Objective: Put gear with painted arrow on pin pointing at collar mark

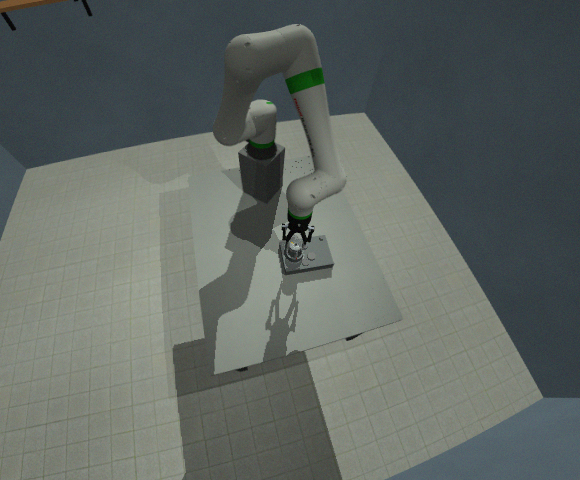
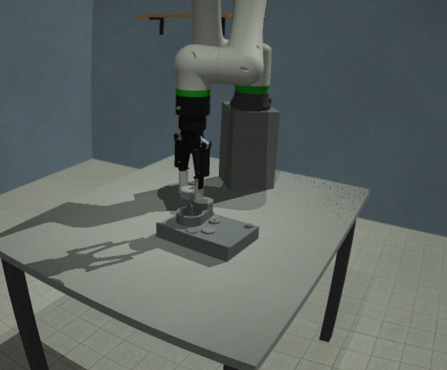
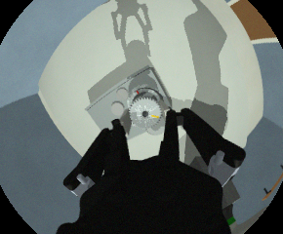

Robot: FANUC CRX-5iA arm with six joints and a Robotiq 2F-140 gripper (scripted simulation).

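Now: the gear 2 cm below my hand.
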